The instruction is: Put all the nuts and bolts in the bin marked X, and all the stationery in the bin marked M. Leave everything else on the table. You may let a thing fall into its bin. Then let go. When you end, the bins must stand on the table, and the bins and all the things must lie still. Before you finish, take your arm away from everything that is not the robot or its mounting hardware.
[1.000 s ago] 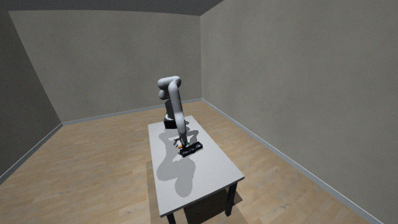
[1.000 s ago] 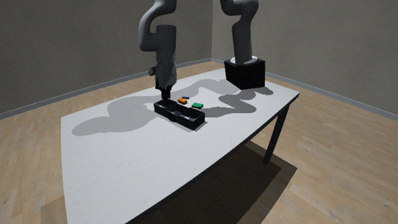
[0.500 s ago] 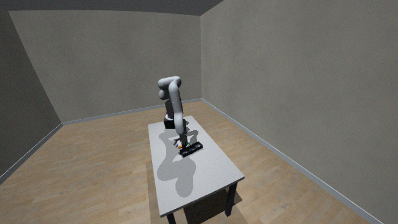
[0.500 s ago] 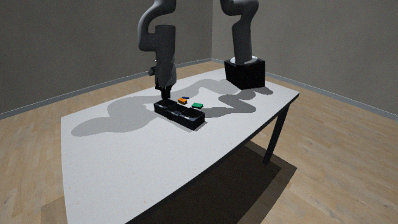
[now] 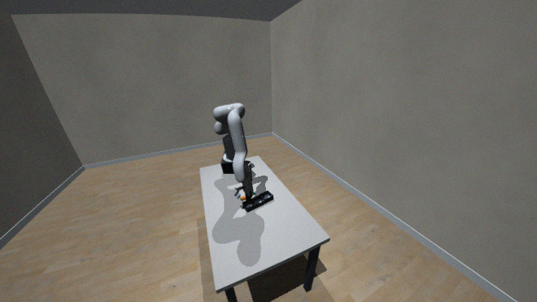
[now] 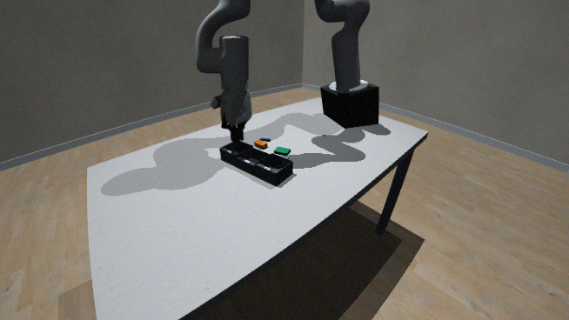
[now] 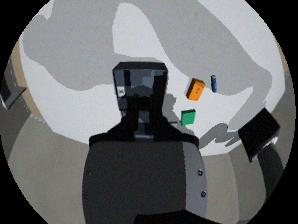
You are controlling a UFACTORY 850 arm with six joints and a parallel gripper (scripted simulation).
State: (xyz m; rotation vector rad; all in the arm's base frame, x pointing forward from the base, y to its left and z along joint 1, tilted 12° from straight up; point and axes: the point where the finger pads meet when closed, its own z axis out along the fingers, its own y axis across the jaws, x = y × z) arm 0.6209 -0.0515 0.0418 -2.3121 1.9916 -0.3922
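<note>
The green block is 14 cm behind my hand, 8 cm to the left of it and 8 cm below it. Round my hand: white piece (9 cm behind, 13 cm to the left, 8 cm below); dark piece (2 cm below); orange block (11 cm behind, 8 cm below).
</note>
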